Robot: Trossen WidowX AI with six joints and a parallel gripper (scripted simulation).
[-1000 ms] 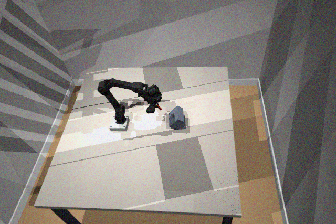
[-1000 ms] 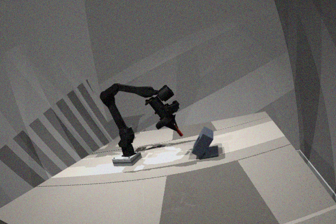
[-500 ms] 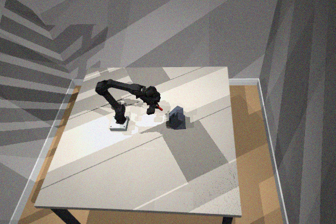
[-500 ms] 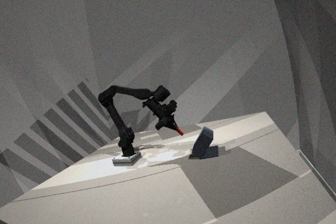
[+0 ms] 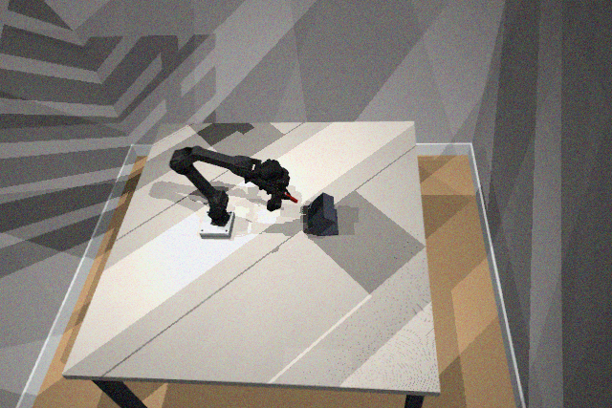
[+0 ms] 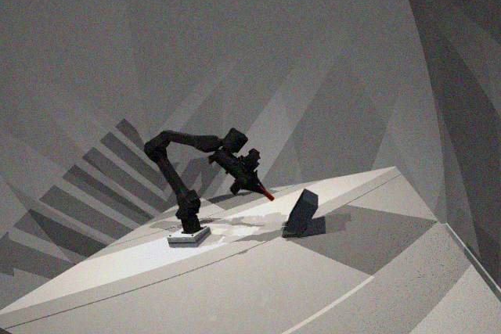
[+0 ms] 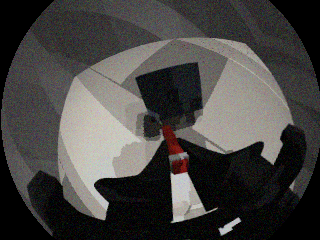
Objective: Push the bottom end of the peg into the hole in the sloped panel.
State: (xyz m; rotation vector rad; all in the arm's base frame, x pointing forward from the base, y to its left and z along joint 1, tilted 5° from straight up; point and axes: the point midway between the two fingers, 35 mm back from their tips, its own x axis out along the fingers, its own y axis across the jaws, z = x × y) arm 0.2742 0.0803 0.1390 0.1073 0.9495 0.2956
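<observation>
My gripper tip is 120 mm short of the sloped panel and 80 mm above it. From my gripper tip the other things lie so: flat base plate (140 mm ahead, 10 mm to the left, 140 mm below); red peg (10 mm behind, 10 mm above).
</observation>
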